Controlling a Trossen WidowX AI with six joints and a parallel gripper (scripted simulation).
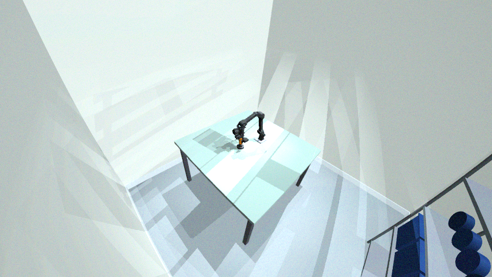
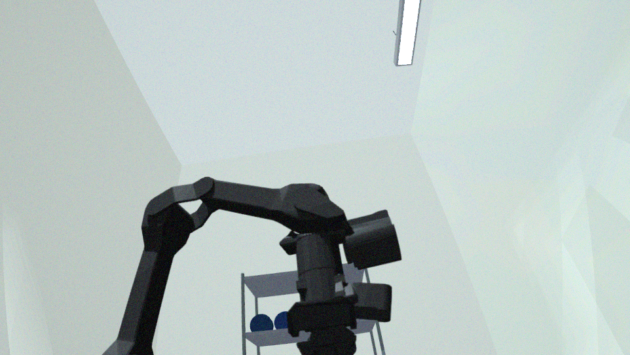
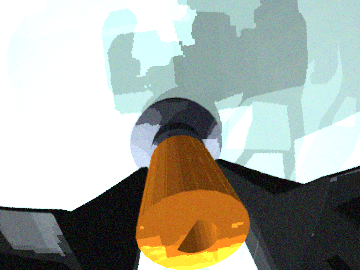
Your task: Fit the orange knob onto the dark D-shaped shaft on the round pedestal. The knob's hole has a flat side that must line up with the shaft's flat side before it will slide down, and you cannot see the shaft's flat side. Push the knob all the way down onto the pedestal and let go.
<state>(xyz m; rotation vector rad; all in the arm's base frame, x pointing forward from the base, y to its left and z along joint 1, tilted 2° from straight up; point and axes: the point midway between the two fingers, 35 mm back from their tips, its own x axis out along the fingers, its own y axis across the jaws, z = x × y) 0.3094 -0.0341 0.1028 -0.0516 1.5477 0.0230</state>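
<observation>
The orange knob lies 20 mm above my gripper tip. Also, from my gripper tip: round pedestal (40 mm below).
</observation>
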